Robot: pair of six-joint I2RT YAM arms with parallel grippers.
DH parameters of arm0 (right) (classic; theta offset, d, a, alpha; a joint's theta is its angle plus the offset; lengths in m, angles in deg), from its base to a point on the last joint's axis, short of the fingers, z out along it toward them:
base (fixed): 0 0 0 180
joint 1: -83.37 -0.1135 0.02 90
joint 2: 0.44 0 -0.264 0
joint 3: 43.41 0 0.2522 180
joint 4: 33.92 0 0.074 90
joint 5: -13.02 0 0 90
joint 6: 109.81 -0.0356 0 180
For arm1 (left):
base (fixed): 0 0 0 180
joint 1: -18.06 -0.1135 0.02 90
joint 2: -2.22 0 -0.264 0
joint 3: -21.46 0 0.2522 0
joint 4: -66.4 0 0.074 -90
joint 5: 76.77 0 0 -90
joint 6: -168.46 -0.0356 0 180
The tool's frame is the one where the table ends.
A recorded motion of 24 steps. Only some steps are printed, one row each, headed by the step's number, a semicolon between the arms.
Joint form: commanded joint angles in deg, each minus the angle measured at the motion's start. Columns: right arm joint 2, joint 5, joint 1, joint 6, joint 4, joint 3; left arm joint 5, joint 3, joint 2, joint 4, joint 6, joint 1.
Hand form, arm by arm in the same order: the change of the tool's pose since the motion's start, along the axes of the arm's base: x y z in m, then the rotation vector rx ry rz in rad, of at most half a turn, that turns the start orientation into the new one. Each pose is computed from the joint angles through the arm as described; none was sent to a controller.
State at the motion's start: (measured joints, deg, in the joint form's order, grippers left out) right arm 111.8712 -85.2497 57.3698 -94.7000 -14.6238 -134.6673; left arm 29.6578 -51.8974 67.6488 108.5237 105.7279 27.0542
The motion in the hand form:
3: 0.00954 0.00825 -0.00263 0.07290 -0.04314 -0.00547; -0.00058 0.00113 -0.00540 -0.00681 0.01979 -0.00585
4: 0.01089 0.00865 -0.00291 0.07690 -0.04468 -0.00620; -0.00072 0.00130 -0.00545 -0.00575 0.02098 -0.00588
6: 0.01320 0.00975 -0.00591 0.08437 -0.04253 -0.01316; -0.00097 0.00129 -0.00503 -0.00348 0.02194 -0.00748
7: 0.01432 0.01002 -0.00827 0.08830 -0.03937 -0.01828; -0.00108 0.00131 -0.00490 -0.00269 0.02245 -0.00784
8: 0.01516 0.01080 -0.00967 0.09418 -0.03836 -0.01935; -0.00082 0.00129 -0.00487 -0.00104 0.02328 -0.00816
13: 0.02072 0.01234 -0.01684 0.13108 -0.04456 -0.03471; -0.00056 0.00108 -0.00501 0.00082 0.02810 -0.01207
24: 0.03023 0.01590 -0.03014 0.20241 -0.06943 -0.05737; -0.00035 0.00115 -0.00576 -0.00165 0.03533 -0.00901
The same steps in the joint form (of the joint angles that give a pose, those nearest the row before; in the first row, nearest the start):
3: 3.36 0.78 -0.45 -2.67 5.60 -2.19; 0.89 0.90 -0.02 0.16 0.07 -0.36
4: 3.70 0.80 -0.42 -2.84 5.80 -2.53; 0.89 0.88 -0.03 0.28 0.00 -0.39
6: 4.48 1.23 -0.45 -3.27 6.33 -2.91; 0.89 0.75 -0.04 0.54 -0.15 -0.38
7: 4.89 1.52 -0.44 -3.56 6.65 -2.97; 0.88 0.71 -0.04 0.64 -0.20 -0.38
8: 5.25 1.64 -0.48 -3.88 7.01 -3.11; 0.85 0.62 0.04 0.73 -0.28 -0.38
13: 7.28 2.54 -0.42 -5.59 9.79 -3.78; 0.98 0.44 0.20 1.08 -0.46 -0.36
24: 11.25 4.16 -0.41 -8.48 15.66 -5.21; 0.97 0.44 0.32 1.28 -0.20 -0.38

